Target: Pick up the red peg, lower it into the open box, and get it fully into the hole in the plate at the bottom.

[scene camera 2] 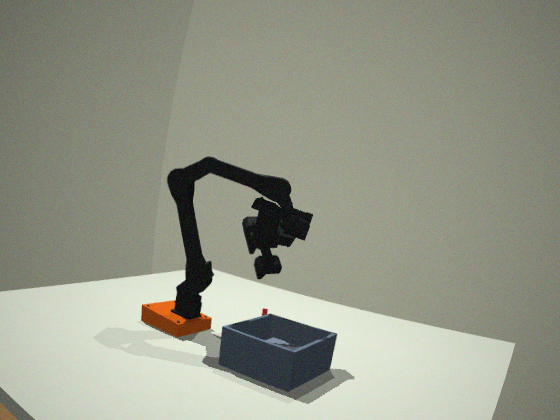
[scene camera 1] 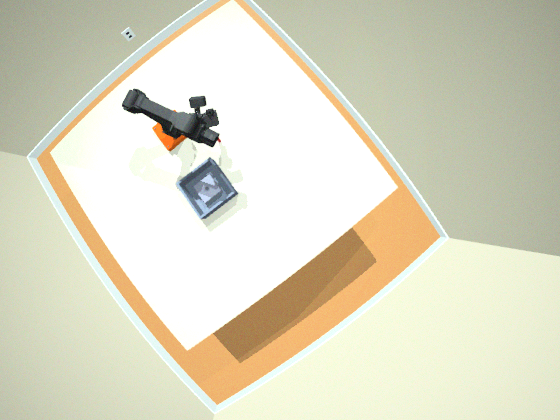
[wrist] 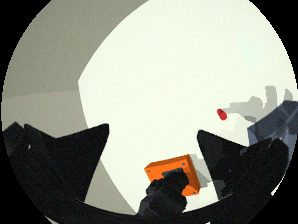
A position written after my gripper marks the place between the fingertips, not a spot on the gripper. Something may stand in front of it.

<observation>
I see my gripper [scene camera 2: 255,266] and a grey-blue box [scene camera 2: 244,349].
The grey-blue box is seen too in scene camera 1 [scene camera 1: 186,185]. My gripper shows as well in the wrist view [wrist: 155,132].
</observation>
